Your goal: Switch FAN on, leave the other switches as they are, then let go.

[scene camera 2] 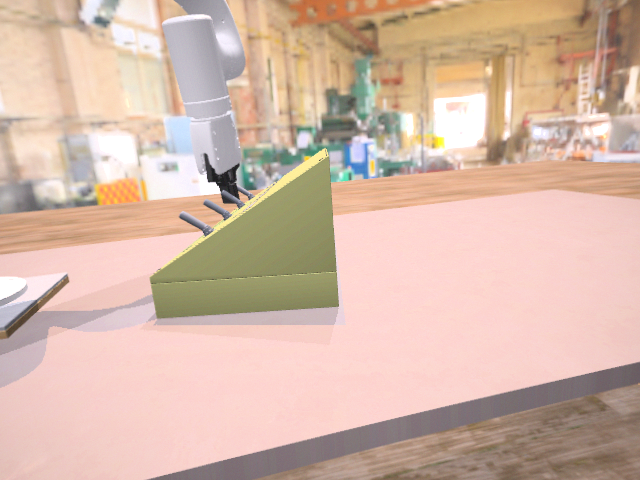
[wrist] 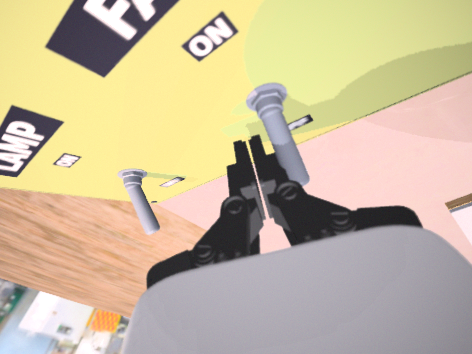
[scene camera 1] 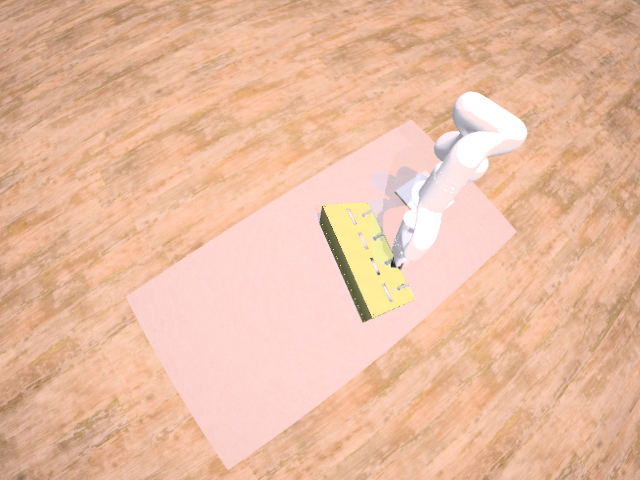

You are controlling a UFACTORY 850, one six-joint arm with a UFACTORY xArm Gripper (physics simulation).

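The yellow sloped switch panel (scene camera 1: 356,258) (scene camera 2: 268,248) (wrist: 150,115) carries several grey levers. The FAN lever (scene camera 1: 387,262) (wrist: 282,135) slants toward the panel's low edge, away from its ON label (wrist: 210,37). The LAMP lever (scene camera 1: 402,286) (wrist: 141,202) also slants toward the low edge. My gripper (scene camera 1: 396,265) (scene camera 2: 230,198) (wrist: 251,156) is shut with nothing between its fingers. Its fingertips are close beside the FAN lever, on the side toward the LAMP lever; whether they touch the FAN lever is unclear. The FAN name label (wrist: 112,30) is partly cut off in the wrist view.
Two more levers (scene camera 1: 367,212) (scene camera 1: 378,237) stand on the panel on the FAN lever's other side. The arm's base plate (scene camera 1: 405,192) (scene camera 2: 49,291) lies on the pink table top (scene camera 1: 232,335) (scene camera 2: 439,310), off the panel's low edge.
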